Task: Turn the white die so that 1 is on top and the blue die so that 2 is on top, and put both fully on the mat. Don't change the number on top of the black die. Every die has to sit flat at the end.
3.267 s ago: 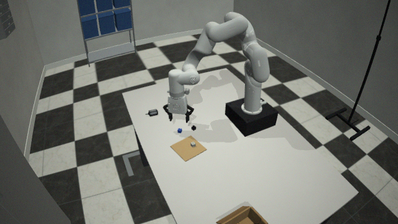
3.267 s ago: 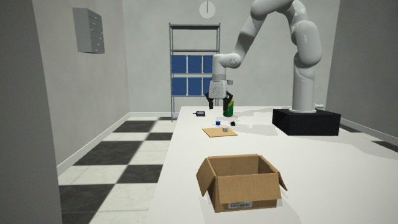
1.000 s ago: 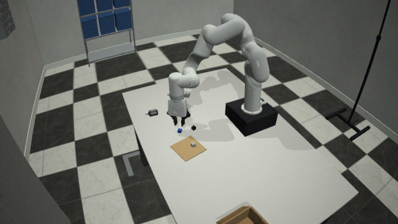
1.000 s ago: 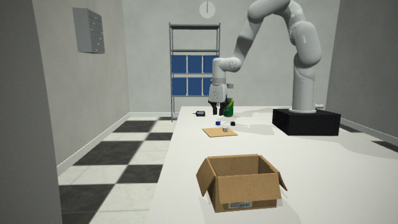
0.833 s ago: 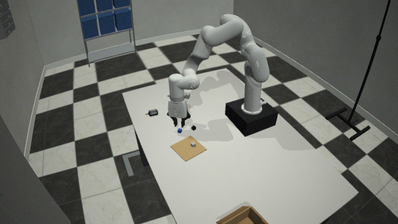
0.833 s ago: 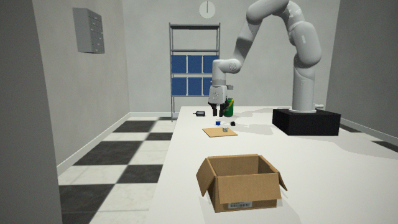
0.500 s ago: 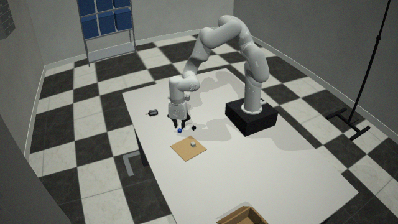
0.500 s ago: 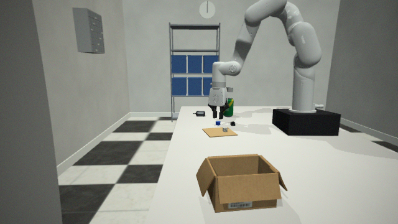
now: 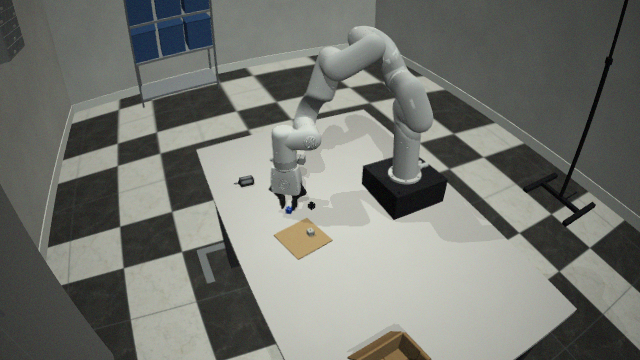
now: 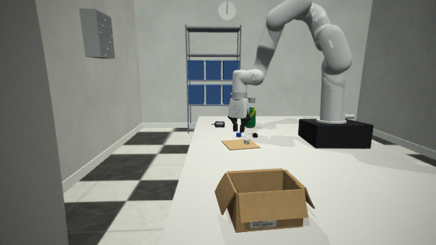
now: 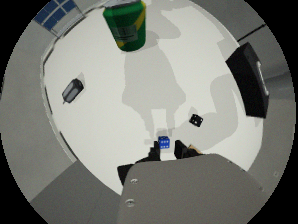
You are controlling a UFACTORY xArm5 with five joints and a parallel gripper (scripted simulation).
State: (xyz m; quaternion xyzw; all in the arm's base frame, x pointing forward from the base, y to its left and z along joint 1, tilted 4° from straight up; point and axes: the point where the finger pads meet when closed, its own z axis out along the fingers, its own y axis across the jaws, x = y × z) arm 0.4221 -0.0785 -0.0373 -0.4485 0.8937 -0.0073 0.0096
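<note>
My gripper is now 40 mm above the blue die. From my hand the other things lie so: tan mat: 140 mm to the left, 40 mm below; then black die: 80 mm behind, 40 mm below, 10 mm to the left; then white die: 130 mm to the left, 30 mm below, 30 mm behind.
</note>
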